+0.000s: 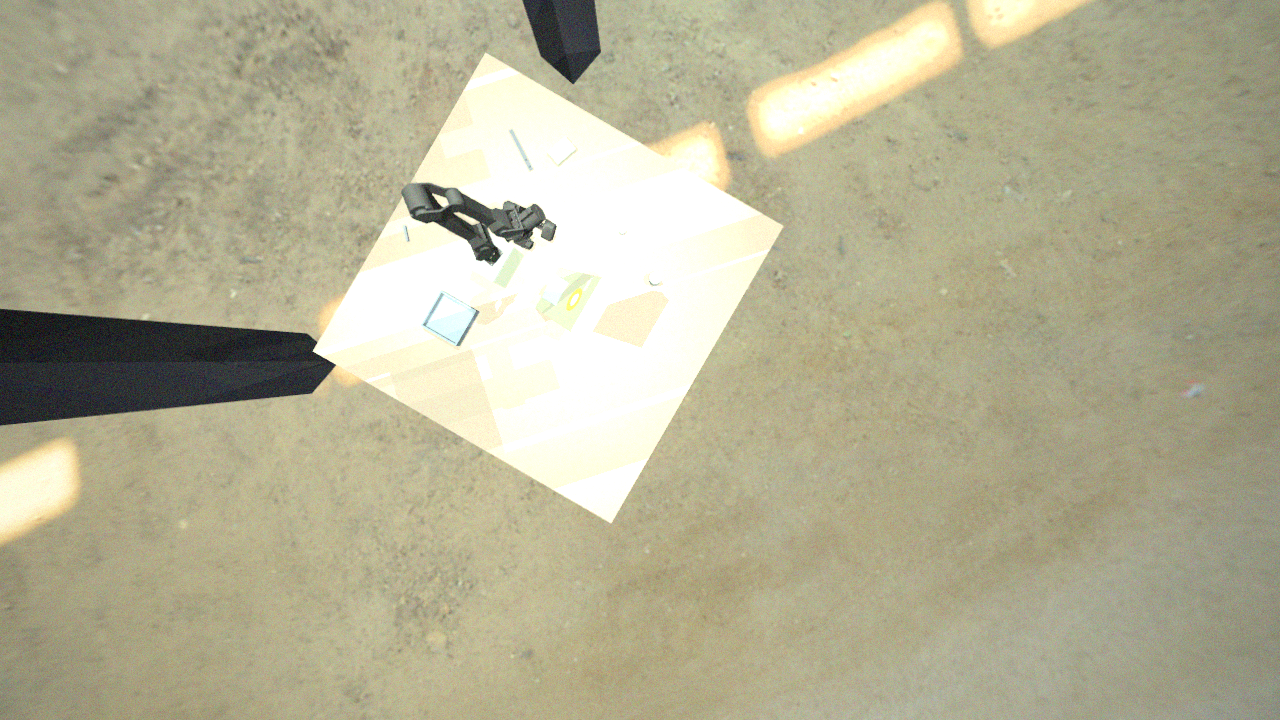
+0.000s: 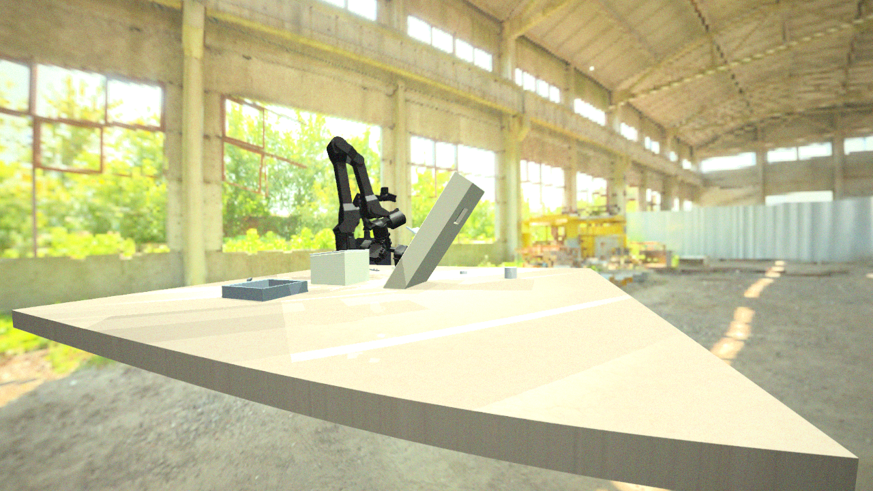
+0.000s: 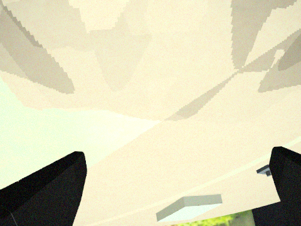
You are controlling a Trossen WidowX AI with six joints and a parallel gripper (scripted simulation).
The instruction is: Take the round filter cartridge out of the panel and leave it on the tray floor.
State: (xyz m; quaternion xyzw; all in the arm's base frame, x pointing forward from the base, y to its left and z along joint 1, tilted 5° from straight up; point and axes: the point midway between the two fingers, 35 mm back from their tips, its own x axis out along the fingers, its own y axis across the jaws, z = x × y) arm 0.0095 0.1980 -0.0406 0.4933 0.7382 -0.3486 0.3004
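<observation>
Right now the round filter cartridge is 370 mm ahead of my gripper tip, 150 mm to the right of it and 200 mm above it. From my gripper tip the other things lie so: white square 100 mm behind, 250 mm to the left, 30 mm below; then service panel 320 mm ahead, 150 mm to the right, 120 mm above; then blue-grey tray 10 mm behind, 500 mm to the right, 30 mm below.
</observation>
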